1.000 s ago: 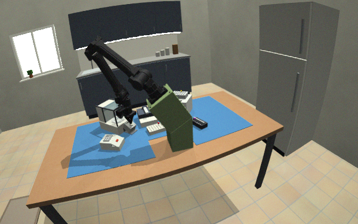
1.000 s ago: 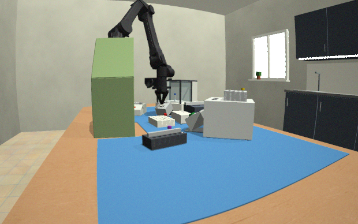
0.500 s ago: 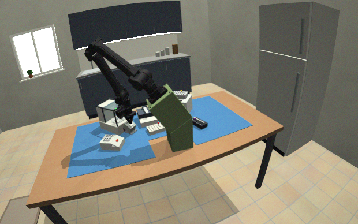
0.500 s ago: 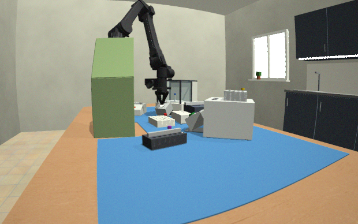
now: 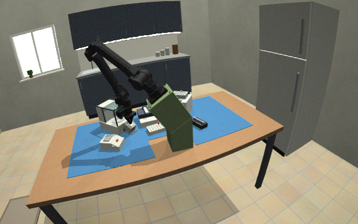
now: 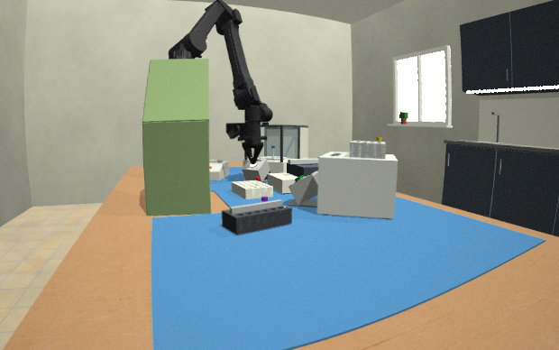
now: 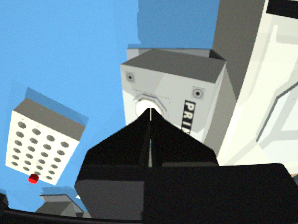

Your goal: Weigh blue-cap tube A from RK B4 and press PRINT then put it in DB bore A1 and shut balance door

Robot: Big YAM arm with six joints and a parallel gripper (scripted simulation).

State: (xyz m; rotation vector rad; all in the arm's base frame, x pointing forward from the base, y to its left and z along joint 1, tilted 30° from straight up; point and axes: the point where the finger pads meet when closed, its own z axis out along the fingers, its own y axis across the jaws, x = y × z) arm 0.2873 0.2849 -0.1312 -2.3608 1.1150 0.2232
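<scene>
My gripper is now 1 cm above the white round key. Also, from my hand: dark spectrophotometer: 15 cm to the right, 13 cm ahead, 1 cm below; then dry block DB: 17 cm to the left, 13 cm behind, 5 cm below; then tube rack RK: 18 cm to the right, 6 cm below, 6 cm behind.
</scene>
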